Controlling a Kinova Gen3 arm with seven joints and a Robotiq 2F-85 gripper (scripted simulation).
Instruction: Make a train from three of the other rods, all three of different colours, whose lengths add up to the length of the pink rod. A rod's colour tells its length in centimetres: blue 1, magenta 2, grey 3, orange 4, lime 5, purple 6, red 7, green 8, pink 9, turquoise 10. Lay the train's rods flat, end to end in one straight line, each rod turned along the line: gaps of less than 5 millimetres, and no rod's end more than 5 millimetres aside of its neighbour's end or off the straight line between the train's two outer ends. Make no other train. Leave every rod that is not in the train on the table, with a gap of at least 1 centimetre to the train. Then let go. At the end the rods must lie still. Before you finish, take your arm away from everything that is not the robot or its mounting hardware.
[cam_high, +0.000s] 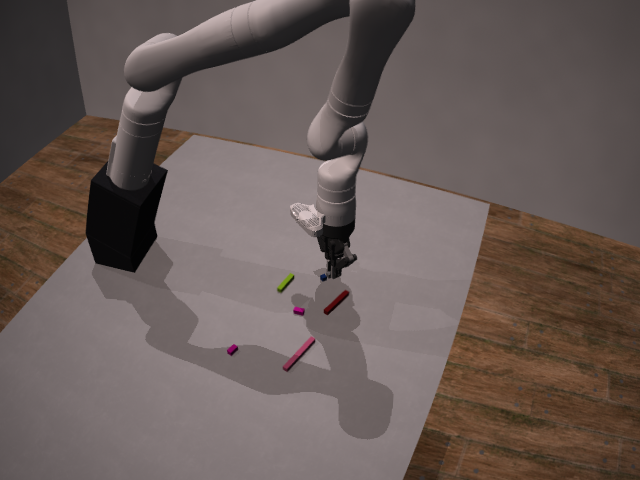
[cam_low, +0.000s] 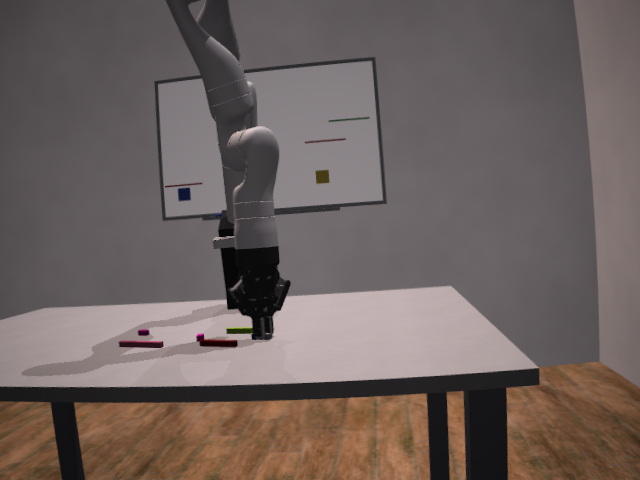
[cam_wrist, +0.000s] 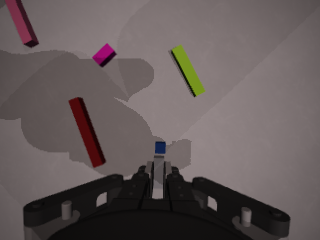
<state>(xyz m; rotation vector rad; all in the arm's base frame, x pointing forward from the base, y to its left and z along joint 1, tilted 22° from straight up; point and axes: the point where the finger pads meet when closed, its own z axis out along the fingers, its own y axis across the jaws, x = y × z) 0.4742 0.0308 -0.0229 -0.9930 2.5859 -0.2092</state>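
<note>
The grey rod is 1 cm below my hand. Also, from my hand: lime rod (9 cm behind, 5 cm to the right, 2 cm below); then blue rod (2 cm behind, 2 cm to the right, 2 cm below); then red rod (2 cm ahead, 8 cm to the right, 2 cm below).
</note>
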